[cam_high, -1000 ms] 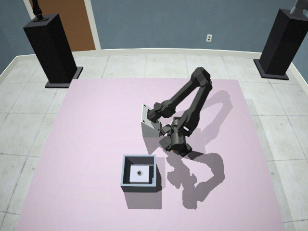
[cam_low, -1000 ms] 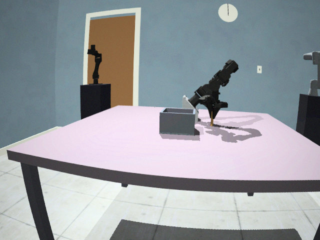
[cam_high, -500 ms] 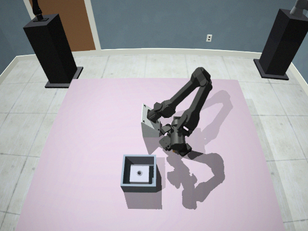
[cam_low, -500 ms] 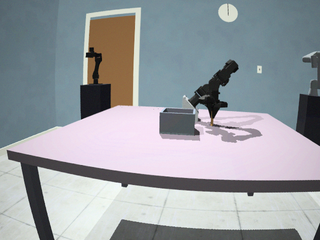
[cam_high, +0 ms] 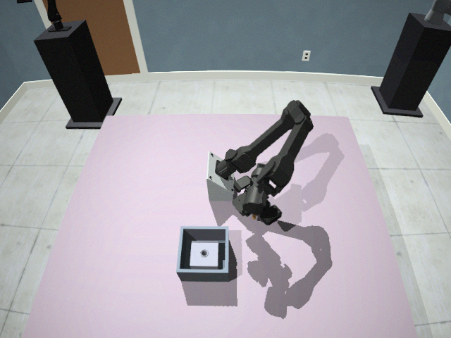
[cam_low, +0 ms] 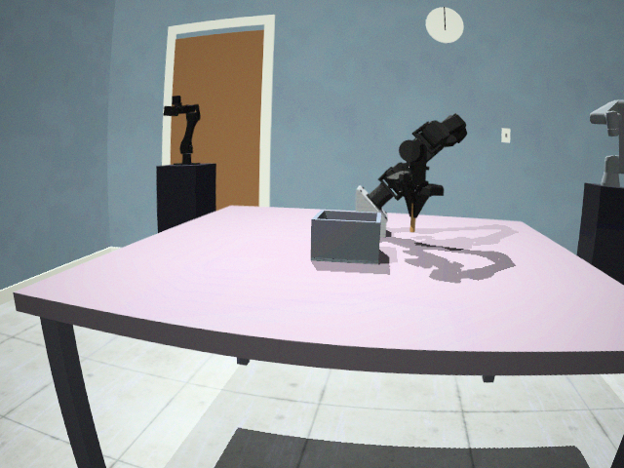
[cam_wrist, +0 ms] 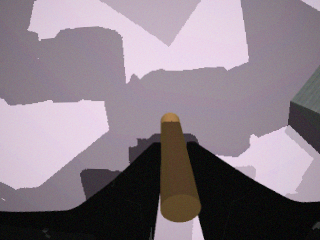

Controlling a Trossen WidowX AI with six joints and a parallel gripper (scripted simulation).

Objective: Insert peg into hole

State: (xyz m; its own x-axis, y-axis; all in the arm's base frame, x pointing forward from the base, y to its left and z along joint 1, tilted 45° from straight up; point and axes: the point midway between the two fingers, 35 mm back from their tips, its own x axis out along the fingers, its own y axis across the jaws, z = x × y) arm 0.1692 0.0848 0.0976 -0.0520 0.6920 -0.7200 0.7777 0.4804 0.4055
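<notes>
The pale plate lies 160 mm to the right of my hand, 150 mm ahead of it and 70 mm below it. The rest, counted from my hand: peg: 40 mm below; grey box: 160 mm to the right, 150 mm ahead, 90 mm below.
</notes>
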